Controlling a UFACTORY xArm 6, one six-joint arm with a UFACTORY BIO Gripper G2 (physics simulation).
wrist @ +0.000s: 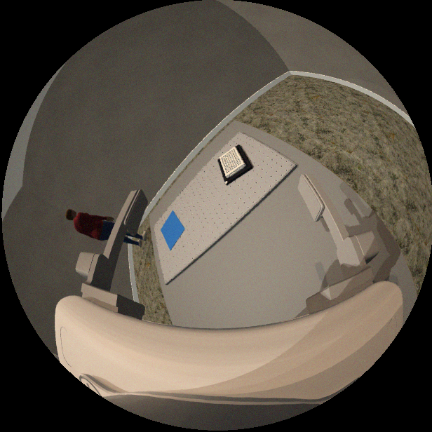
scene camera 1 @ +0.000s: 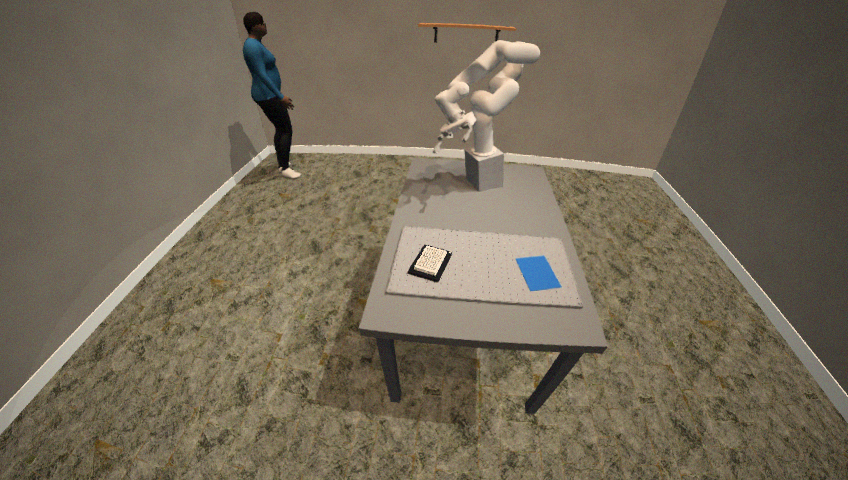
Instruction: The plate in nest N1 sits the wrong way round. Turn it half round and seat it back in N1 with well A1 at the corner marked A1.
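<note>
The white well plate [scene camera 1: 431,259] [wrist: 232,162] sits in the black nest [scene camera 1: 421,276] [wrist: 246,171] on the perforated board, at the board's left in the scene view. The wells and the corner marking are too small to read, so which way the plate faces cannot be told. My gripper [scene camera 1: 450,144] [wrist: 223,202] is open, its two fingers wide apart with nothing between them. It hangs above the back of the table by the arm's base, well away from the plate.
The pale perforated board [scene camera 1: 476,267] [wrist: 215,215] lies on the grey table [scene camera 1: 476,324] [wrist: 240,285]. A flat blue rectangle [scene camera 1: 538,273] [wrist: 172,230] lies at the board's other end. A person in blue [scene camera 1: 261,71] stands behind at left; a person in red [wrist: 90,225] shows in the wrist view.
</note>
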